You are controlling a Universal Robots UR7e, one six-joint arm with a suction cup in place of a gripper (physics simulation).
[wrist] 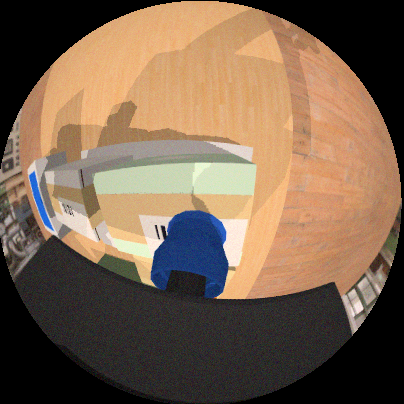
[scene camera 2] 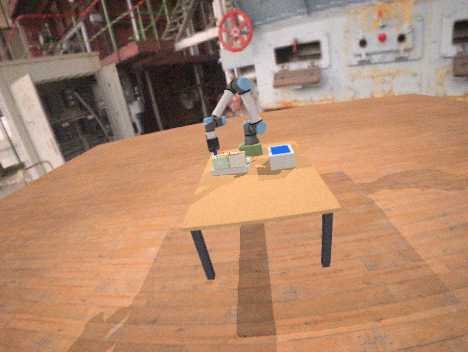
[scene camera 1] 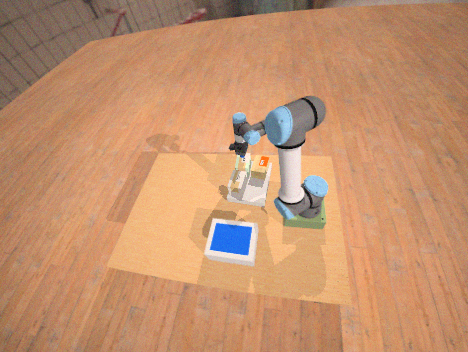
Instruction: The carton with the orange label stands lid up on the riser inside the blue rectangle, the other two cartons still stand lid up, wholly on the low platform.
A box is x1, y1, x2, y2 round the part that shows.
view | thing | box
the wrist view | suction cup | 150, 210, 227, 297
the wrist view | riser with blue rectangle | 27, 151, 71, 238
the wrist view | low white platform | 80, 139, 252, 247
